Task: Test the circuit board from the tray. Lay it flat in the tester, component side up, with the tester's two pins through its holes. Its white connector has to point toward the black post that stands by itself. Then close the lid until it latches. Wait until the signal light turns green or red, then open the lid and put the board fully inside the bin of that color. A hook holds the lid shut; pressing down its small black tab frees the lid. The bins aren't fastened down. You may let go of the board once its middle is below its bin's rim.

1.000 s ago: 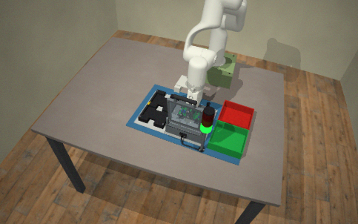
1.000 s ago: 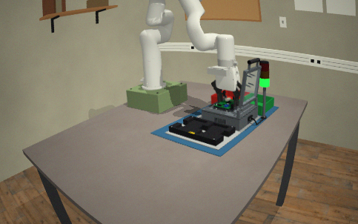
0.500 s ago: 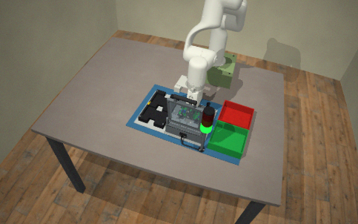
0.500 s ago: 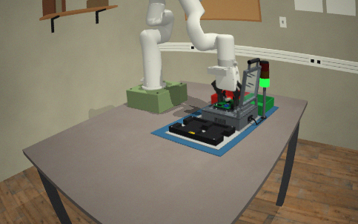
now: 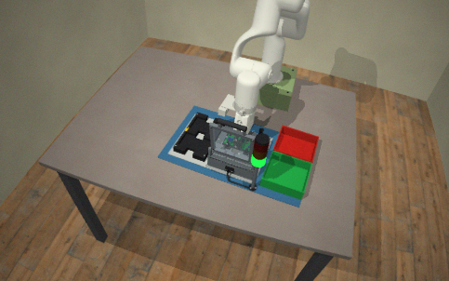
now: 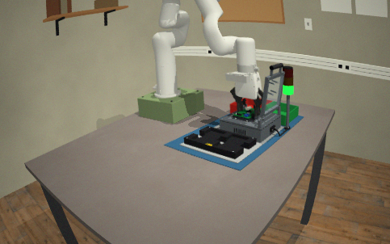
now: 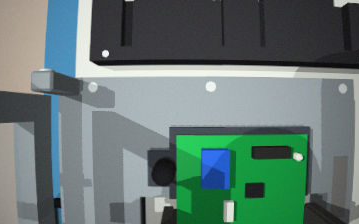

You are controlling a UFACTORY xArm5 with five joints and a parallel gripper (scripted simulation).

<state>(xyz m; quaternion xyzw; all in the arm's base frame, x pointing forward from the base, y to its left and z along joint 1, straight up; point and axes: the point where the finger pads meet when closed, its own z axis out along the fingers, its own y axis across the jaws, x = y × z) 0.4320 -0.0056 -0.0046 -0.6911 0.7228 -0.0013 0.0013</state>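
The green circuit board is 1 cm below my hand. The rest, counted from my hand: green bin 5 cm ahead, 20 cm to the left, 7 cm below; then clear lid 12 cm ahead, 1 cm to the right, 10 cm above; then nest 1 cm ahead, 1 cm to the left, 1 cm below.
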